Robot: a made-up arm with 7 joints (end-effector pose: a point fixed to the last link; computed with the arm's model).
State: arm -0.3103 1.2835 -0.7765 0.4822 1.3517 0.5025 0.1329
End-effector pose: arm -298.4 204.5 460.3 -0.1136 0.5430 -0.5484
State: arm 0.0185 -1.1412 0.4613 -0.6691 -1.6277 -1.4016 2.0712
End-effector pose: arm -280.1 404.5 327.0 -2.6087 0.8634 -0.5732
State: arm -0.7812 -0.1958 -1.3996 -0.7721 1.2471 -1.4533 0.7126
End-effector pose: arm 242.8 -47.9 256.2 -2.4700 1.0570 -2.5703
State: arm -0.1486 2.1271 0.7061 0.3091 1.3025 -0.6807 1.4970
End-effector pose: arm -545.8 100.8 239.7 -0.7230 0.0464 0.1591
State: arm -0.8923 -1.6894 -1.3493 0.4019 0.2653 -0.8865 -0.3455
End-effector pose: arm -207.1 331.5 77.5 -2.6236 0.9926 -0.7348
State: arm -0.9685 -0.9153 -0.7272 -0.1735 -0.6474 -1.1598 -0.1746
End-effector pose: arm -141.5 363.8 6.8 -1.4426 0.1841 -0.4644
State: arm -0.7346 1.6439 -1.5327 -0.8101 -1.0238 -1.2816 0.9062
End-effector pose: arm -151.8 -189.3 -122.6 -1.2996 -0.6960 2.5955
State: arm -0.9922 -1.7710 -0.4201 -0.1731 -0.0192 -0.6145 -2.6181
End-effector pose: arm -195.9 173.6 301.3 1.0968 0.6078 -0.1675
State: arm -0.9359 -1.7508 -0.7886 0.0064 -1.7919 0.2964 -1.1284
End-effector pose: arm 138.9 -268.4 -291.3 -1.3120 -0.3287 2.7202
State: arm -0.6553 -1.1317 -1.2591 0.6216 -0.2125 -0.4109 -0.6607
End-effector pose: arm -270.8 102.3 293.2 -0.9479 1.0049 0.8493
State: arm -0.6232 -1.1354 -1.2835 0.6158 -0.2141 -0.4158 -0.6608
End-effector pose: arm -274.4 95.9 287.3 -0.9728 0.9941 0.8644
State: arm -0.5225 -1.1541 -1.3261 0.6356 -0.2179 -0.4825 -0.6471
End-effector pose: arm -275.1 96.2 272.1 -1.0568 0.9992 0.8796
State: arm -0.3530 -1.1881 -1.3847 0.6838 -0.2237 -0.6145 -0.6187
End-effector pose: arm -278.7 104.6 243.8 -1.2270 1.0040 0.8680
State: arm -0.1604 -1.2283 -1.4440 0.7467 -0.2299 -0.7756 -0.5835
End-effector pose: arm -290.0 116.6 206.0 -1.4514 0.9795 0.8189
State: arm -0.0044 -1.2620 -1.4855 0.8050 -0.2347 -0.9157 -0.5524
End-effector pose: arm -303.3 127.7 170.7 -1.6393 0.9321 0.7666
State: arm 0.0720 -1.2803 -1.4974 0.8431 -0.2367 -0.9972 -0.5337
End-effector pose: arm -311.0 136.7 151.9 -1.7391 0.9052 0.7293
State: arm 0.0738 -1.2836 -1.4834 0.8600 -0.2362 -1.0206 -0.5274
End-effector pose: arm -311.8 144.3 151.4 -1.7663 0.9184 0.7006
